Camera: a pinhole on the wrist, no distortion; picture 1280 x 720 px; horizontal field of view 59.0 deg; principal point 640.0 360.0 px. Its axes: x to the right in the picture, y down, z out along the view. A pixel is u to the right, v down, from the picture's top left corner.
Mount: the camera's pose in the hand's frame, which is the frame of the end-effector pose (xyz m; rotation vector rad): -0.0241 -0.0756 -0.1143 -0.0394 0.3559 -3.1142
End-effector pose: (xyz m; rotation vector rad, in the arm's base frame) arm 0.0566 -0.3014 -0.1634 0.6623 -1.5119 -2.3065
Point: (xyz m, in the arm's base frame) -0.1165 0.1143 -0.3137
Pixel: 670.8 610.0
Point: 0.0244 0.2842 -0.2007
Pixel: 1099.2 467.7
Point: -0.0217 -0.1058 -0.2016
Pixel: 656.8 245.2
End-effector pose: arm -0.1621 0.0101 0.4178 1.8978 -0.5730 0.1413
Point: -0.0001 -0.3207 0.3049
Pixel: 49.9 97.6
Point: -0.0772 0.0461 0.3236
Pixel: 150.1 632.5
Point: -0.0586 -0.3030 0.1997
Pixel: 339.9 261.4
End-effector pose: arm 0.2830 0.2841 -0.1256 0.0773 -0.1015 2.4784
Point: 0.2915 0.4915 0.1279
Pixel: 162.5 440.1
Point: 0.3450 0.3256 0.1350
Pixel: 601.2 128.0
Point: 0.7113 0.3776 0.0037
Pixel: outside the picture
